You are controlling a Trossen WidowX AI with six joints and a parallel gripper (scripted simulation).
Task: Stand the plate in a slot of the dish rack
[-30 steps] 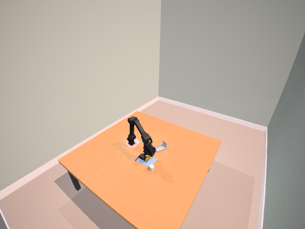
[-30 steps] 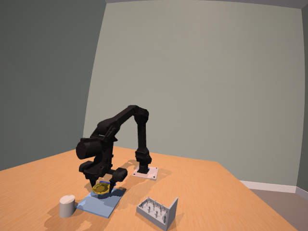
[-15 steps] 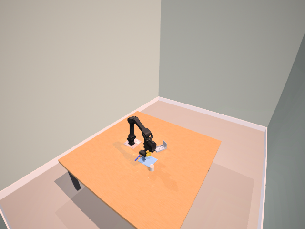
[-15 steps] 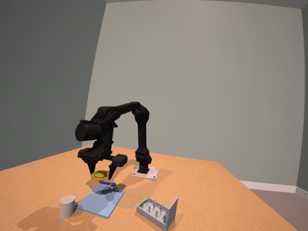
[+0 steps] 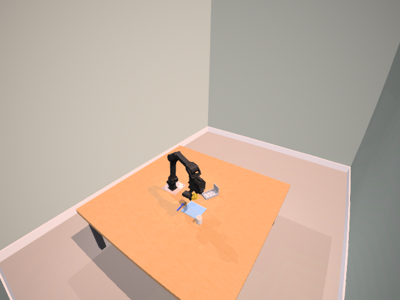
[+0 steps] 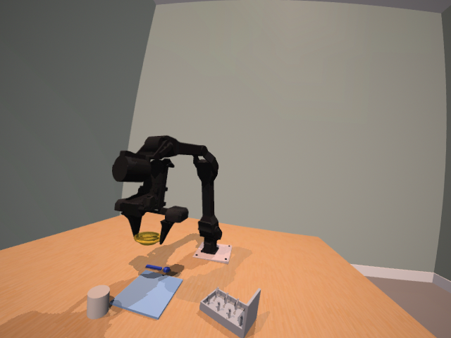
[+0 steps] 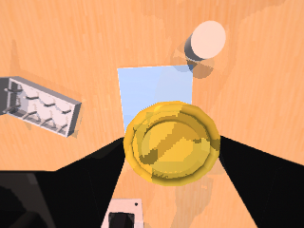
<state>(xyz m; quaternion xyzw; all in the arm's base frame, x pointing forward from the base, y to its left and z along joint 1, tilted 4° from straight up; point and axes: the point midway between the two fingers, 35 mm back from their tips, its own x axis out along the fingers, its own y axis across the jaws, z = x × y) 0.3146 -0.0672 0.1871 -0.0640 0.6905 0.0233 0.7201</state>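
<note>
Right now my gripper tip is 30 mm past the grey dish rack, 230 mm to the right of it and 120 mm above it. Also, from my gripper tip: white cup (100 mm ahead, 50 mm to the right, 120 mm below); light blue mat (10 mm behind, 10 mm to the left, 140 mm below); yellow plate (10 mm above).
</note>
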